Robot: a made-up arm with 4 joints.
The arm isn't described. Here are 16 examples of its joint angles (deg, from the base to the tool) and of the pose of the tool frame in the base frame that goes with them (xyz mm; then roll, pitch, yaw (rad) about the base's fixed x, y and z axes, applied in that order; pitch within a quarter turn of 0, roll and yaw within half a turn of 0).
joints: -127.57 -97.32 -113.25 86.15
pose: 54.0 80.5 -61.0 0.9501 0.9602 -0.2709
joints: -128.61 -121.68 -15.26 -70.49
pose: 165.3 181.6 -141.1 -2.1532 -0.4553 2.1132
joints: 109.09 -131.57 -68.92 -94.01
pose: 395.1 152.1 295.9 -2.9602 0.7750 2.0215
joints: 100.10 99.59 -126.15 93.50
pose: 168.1 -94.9 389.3 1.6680 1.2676 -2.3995
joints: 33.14 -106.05 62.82 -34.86
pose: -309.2 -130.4 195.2 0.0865 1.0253 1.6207
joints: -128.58 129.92 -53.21 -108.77
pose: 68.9 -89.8 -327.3 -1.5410 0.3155 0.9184
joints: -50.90 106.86 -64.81 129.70
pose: -230.9 4.6 -115.9 -1.0587 -0.2714 0.0385
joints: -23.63 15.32 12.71 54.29
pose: -296.5 105.1 18.1 -0.0823 -0.1896 0.7000
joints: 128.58 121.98 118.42 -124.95
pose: 88.4 332.6 314.1 0.7906 -0.3493 0.2176
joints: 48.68 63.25 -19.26 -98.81
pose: -56.6 -257.2 338.5 0.0035 -0.7454 -2.6975
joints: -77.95 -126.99 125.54 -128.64
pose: 17.5 -163.2 271.7 2.3381 -0.5266 2.0679
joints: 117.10 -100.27 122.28 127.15
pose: 232.2 -137.3 83.3 -1.1142 -0.5431 0.2062
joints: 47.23 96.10 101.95 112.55
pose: -29.6 187.8 516.1 1.6414 0.4259 -0.1957
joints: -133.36 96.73 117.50 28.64
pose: -79.8 175.1 4.7 0.9288 -1.1558 1.0329
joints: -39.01 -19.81 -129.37 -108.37
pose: -487.6 -160.6 288.0 2.8544 -0.1319 -0.9834
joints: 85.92 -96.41 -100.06 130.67
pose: 82.4 79.5 228.2 -1.7473 -0.8021 3.1007
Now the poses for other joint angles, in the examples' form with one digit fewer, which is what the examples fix.
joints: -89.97 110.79 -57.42 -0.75
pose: -137 -160 47 1.260 0.204 -2.607
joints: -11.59 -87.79 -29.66 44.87
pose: -300 -31 79 -0.523 -0.208 2.425
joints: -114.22 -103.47 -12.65 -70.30
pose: 72 209 -107 -2.119 -0.825 2.223
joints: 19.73 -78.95 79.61 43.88
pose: -290 -196 380 1.452 0.462 2.846
